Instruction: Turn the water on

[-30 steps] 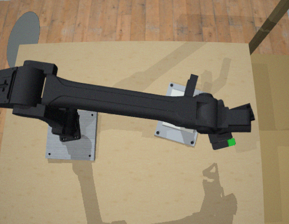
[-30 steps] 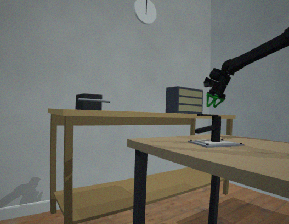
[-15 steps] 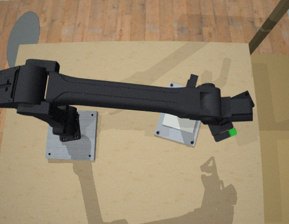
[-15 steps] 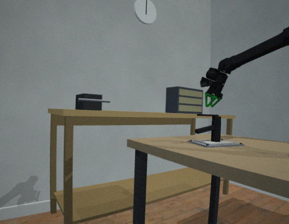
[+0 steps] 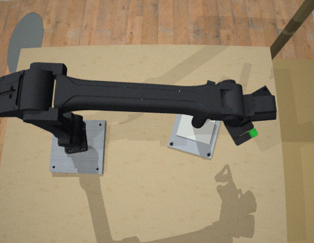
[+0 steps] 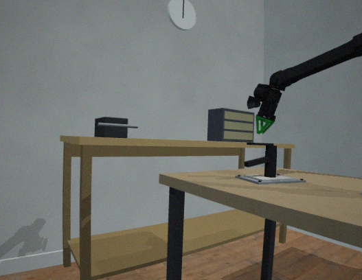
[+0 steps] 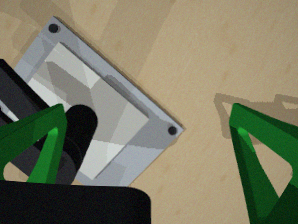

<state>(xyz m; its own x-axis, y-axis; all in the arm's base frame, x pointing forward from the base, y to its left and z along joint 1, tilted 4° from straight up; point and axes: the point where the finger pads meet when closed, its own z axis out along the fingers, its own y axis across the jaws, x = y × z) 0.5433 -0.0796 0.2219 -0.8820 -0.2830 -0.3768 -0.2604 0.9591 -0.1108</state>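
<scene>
Right now the lever is 5 cm behind my hand, 11 cm to the left of it and 6 cm below it.
</scene>
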